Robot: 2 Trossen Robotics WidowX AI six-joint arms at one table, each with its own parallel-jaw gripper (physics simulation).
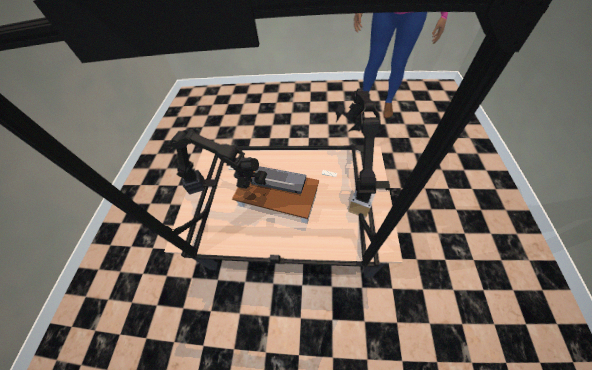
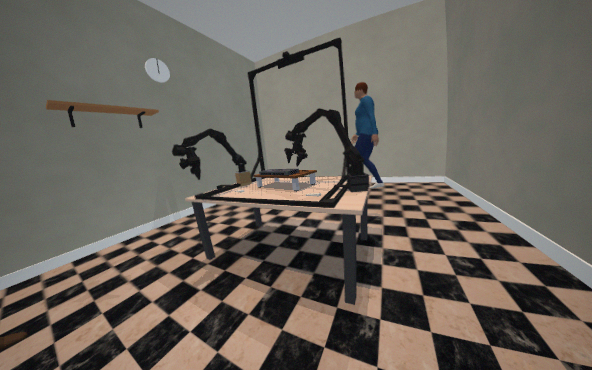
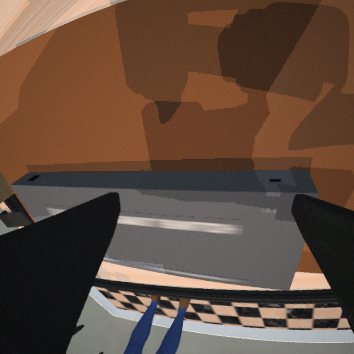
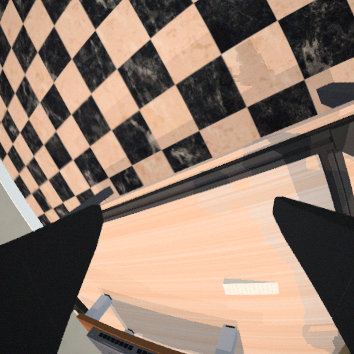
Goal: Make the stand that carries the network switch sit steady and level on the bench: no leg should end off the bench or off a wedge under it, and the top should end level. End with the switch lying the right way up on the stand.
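Where they show: left gripper, between the fingertips: [image 2: 292, 164] [image 3: 207, 201]; right gripper, between the fingertips: [image 1: 342, 126] [image 2: 199, 177] [image 3: 92, 337] [image 4: 189, 209]; left arm's base, origin of its link: [image 1: 190, 177] [image 2: 357, 174]; right arm's base, origin of its link: [image 1: 363, 196] [image 2: 242, 171].
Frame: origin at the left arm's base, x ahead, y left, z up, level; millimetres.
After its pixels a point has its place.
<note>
The stand's brown top [image 1: 300, 206] {x 553, y -417, z 14 mm} [image 2: 306, 173] {x 291, y -153, z 9 mm} [image 3: 75, 100] {x 445, y -338, z 14 mm} is on pale legs [image 2: 296, 184] {x 356, y -70, z -42 mm} [image 4: 227, 339] {x 680, y -293, z -53 mm}; whether it is exactly level, or each foot touches the bench, I cannot tell. The grey network switch [image 1: 285, 180] {x 525, y -252, z 41 mm} [image 2: 280, 171] {x 460, y -139, z 40 mm} [image 3: 200, 250] {x 442, y -180, z 41 mm} lies flat on it, blurred pale lettering upward. One white wedge [image 1: 329, 173] {x 803, y -213, z -79 mm} [image 2: 240, 191] {x 777, y -177, z -80 mm} [image 4: 251, 287] {x 807, y -210, z -80 mm} lies on the bench apart from the stand; another wedge [image 2: 313, 194] {x 255, y 49, z -82 mm} lies near the bench edge. My left gripper [image 2: 294, 163] {x 385, y -234, z 68 mm} [image 3: 207, 201] {x 385, y -234, z 68 mm} is open and empty above the switch. My right gripper [image 2: 196, 175] {x 963, y -13, z 72 mm} [image 4: 189, 209] {x 963, y -13, z 72 mm} is open and empty, away from the stand.
A black frame [image 1: 310, 259] {x 523, y -672, z -88 mm} runs around the bench top [image 1: 240, 240] {x 204, y -447, z -86 mm}. A tan block [image 1: 359, 207] {x 835, y -519, z -2 mm} [image 2: 243, 178] {x 849, y -434, z -24 mm} is beside the right arm's base. Black posts rise at the bench's sides. A person [image 1: 397, 45] [image 2: 366, 117] stands away from the bench.
</note>
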